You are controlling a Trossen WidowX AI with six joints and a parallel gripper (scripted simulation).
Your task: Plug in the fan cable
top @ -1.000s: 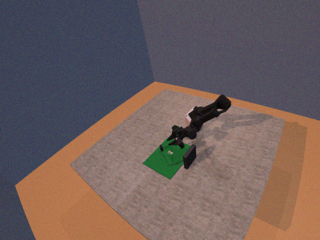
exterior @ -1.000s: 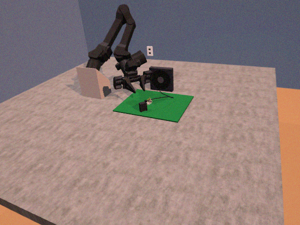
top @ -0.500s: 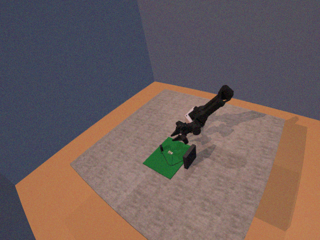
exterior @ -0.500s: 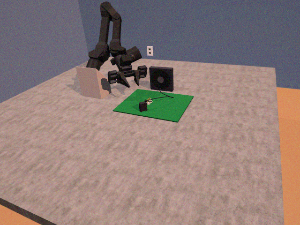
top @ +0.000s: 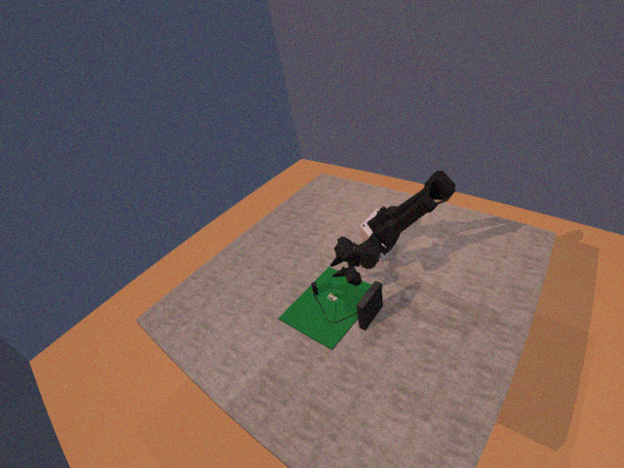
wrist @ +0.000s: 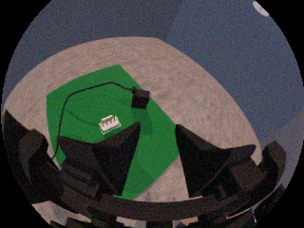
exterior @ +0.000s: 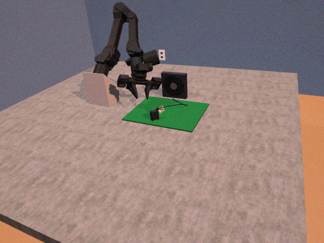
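My gripper tip is now 70 mm short of the black plug, 50 mm above it and 30 mm to the left of it. Also, from my gripper tip: black fan: 200 mm to the left, 40 mm ahead, 10 mm below; then green board: 90 mm below, 80 mm ahead, 50 mm to the left.
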